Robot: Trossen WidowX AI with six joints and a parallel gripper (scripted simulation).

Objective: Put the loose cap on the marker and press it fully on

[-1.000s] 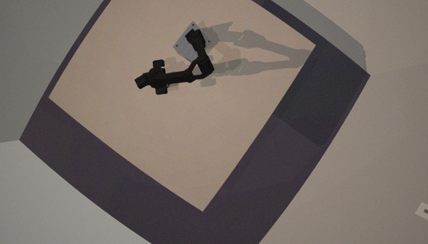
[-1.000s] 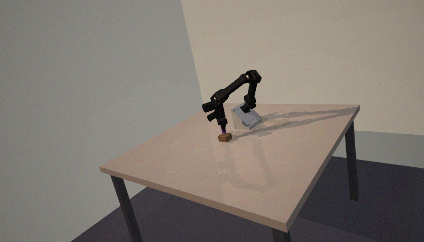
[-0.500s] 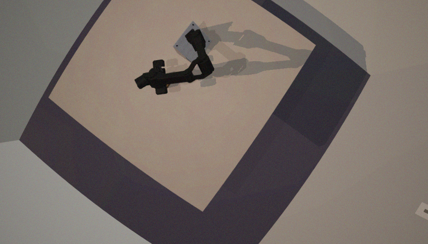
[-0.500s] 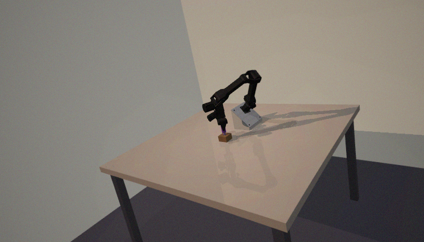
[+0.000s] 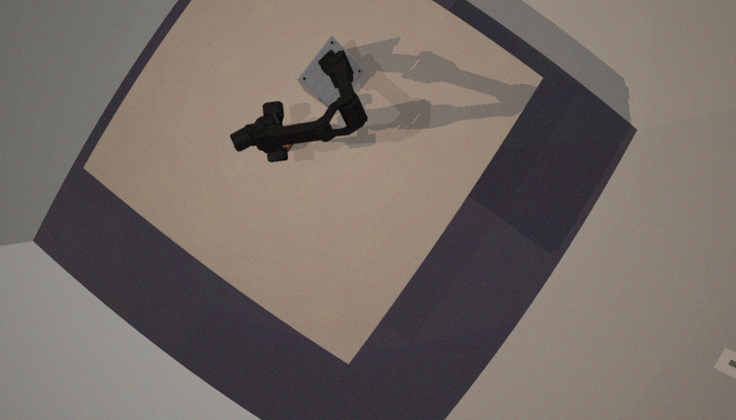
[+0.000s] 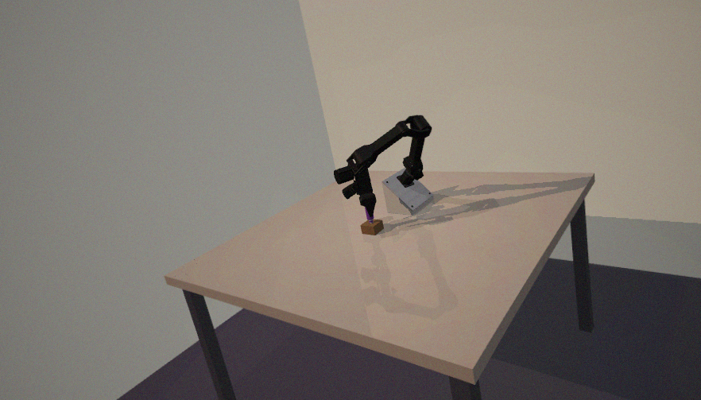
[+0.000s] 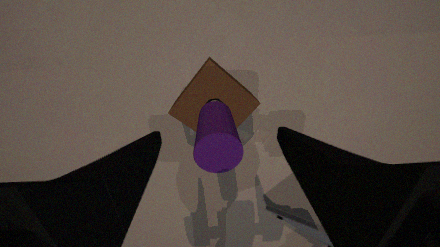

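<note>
The purple cap lies right at my gripper tip. The rest, counted from my gripper tip: brown holder block: 6 cm below.
</note>
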